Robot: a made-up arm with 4 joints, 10 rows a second.
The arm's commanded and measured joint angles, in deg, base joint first. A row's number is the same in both.
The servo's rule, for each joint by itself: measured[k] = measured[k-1] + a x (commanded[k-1-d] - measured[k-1]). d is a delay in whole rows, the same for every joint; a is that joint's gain. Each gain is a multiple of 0.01, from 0.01 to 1. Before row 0 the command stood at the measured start. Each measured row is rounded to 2 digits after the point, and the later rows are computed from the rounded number. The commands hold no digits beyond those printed.
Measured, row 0:
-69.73, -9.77, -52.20, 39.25
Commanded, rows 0 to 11:
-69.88, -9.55, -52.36, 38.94
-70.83, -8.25, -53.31, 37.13
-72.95, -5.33, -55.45, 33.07
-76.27, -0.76, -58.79, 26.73
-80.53, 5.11, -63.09, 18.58
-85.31, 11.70, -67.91, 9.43
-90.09, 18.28, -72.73, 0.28
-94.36, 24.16, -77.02, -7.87
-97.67, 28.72, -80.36, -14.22
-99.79, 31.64, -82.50, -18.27
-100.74, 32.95, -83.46, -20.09
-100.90, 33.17, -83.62, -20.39
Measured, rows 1 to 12:
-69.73, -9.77, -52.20, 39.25
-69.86, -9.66, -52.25, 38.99
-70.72, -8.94, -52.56, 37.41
-72.70, -7.10, -53.40, 33.72
-75.88, -3.87, -54.96, 27.78
-80.02, 0.71, -57.32, 19.96
-84.73, 6.31, -60.39, 11.01
-89.50, 12.41, -63.97, 1.89
-93.83, 18.40, -67.75, -6.41
-97.25, 23.66, -71.41, -13.05
-99.51, 27.73, -74.63, -17.49
-100.60, 30.39, -77.19, -19.70
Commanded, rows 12 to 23:
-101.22, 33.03, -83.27, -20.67
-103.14, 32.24, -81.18, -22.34
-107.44, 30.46, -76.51, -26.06
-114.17, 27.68, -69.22, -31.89
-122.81, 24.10, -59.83, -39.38
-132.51, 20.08, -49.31, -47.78
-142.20, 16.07, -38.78, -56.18
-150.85, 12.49, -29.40, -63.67
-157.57, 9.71, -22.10, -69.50
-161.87, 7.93, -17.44, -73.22
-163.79, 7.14, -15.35, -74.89
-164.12, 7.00, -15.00, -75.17
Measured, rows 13 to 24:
-100.87, 31.81, -79.05, -20.29
-101.18, 32.43, -80.27, -20.61
-102.92, 32.33, -80.53, -22.08
-106.94, 31.38, -79.36, -25.46
-113.37, 29.49, -76.42, -30.93
-121.77, 26.74, -71.61, -38.11
-131.33, 23.34, -65.14, -46.33
-141.00, 19.63, -57.50, -54.70
-149.77, 15.99, -49.35, -62.32
-156.71, 12.79, -41.45, -68.42
-161.30, 10.31, -34.49, -72.50
-163.52, 8.69, -28.94, -74.53

